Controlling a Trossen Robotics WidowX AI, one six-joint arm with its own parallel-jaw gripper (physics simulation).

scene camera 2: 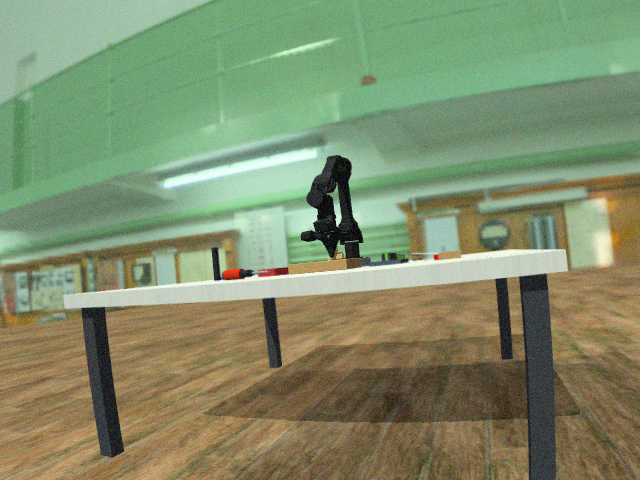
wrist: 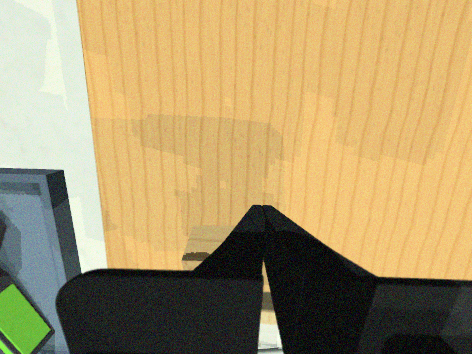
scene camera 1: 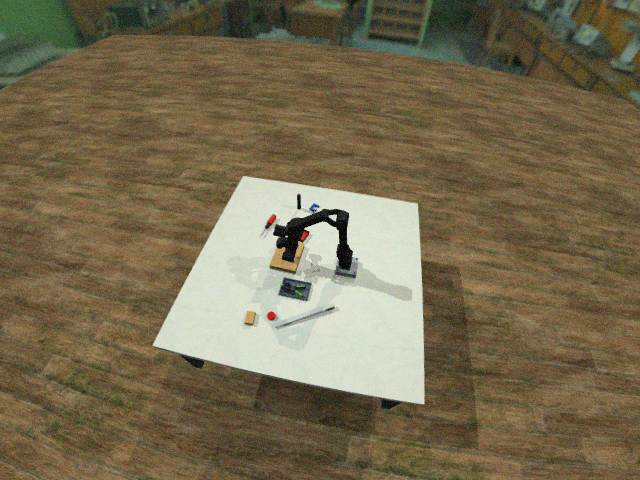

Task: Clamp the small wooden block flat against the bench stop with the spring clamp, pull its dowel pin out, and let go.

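Where they show: gripper, fingertip midpoint: (scene camera 2: 331,257) (wrist: 260,214); arm's base, link origin: (scene camera 1: 345,264).
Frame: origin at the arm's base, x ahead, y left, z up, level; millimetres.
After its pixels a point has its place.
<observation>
My gripper (scene camera 1: 288,259) @(x 309, y 45, z 9 mm) (scene camera 2: 332,257) @(x 309, y 45, z 9 mm) (wrist: 260,214) @(x 309, y 45, z 9 mm) is shut and empty, pointing down low over the wooden board (scene camera 1: 280,265) @(x 344, y 116, z -2 mm) (scene camera 2: 323,265) @(x 408, y 57, z -15 mm) (wrist: 200,75) @(x 365, y 78, z -2 mm). In the wrist view a small wooden block (wrist: 212,237) @(x 295, y 66, z 11 mm) on the board is partly hidden behind the finger at the left. A darker wooden strip, perhaps the bench stop (wrist: 268,300) @(x 266, y 36, z 12 mm), shows in the gap between the fingers. In scene camera 2 a light wooden piece (scene camera 2: 339,255) @(x 295, y 67, z 13 mm) stands beside the fingertips. The black and green spring clamp (scene camera 1: 299,292) @(x 190, y 242, z -4 mm) (scene camera 2: 392,256) @(x 278, y 245, z -8 mm) (wrist: 25,317) @(x 197, y 198, z -20 mm) lies in the tray (wrist: 57,215) @(x 278, y 169, z -23 mm). I cannot make out the dowel pin.
A screwdriver (scene camera 1: 271,220) @(x 521, y -187, z -5 mm) (scene camera 2: 233,274) @(x 544, y -190, z -16 mm), a black upright post (scene camera 1: 298,201) @(x 399, y -360, z 40 mm) (scene camera 2: 215,263) @(x 409, y -366, z 29 mm), a blue part (scene camera 1: 313,207) @(x 314, y -399, z -25 mm) and a red item (scene camera 1: 305,235) @(x 286, y -159, z -33 mm) (scene camera 2: 273,271) @(x 399, y -131, z -19 mm) are beyond the board. A red disc (scene camera 1: 271,315) @(x 285, y 402, z -17 mm), a loose wooden piece (scene camera 1: 250,317) @(x 380, y 446, z -13 mm) (scene camera 2: 449,254) @(x 404, y 449, z -21 mm) and a grey bar (scene camera 1: 305,317) @(x 121, y 356, z -29 mm) lie past the tray.
</observation>
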